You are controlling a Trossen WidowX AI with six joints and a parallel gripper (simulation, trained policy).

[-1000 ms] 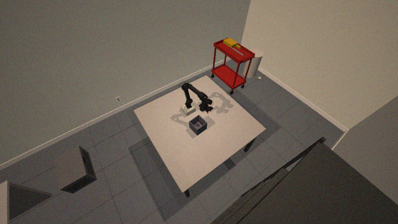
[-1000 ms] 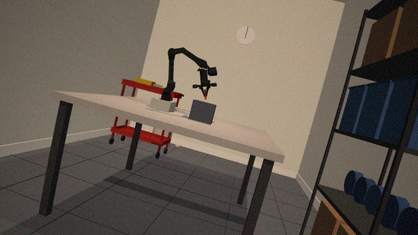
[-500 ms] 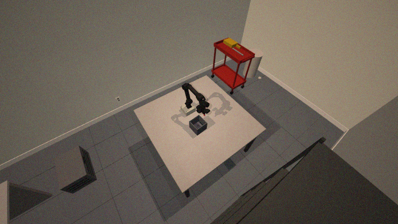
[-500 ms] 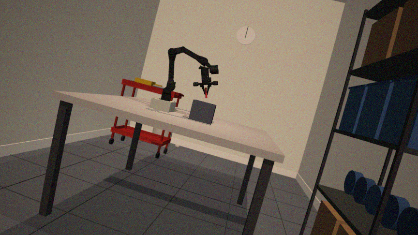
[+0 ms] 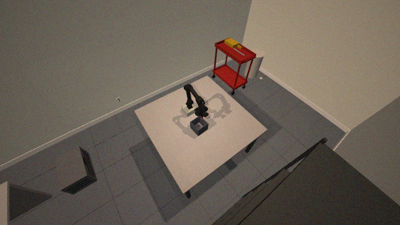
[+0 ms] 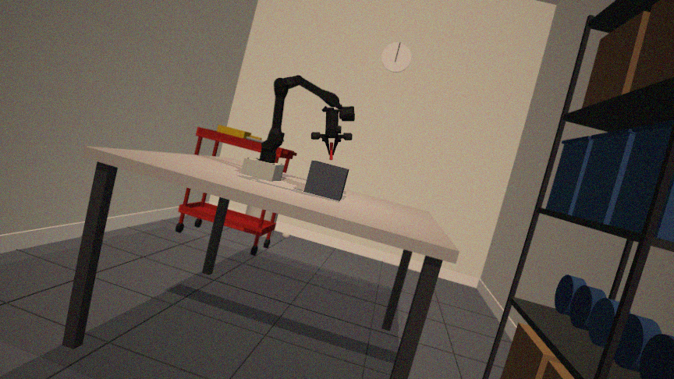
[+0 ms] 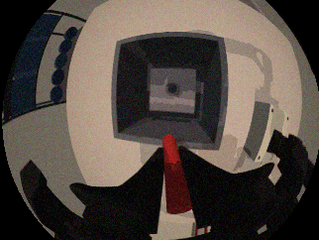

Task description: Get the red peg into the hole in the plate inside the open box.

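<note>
Right now the grey plate is 140 mm below my gripper tip, 60 mm to the right of it and 30 mm ahead of it. The rest, counted from my gripper tip: red peg 20 mm above.
</note>
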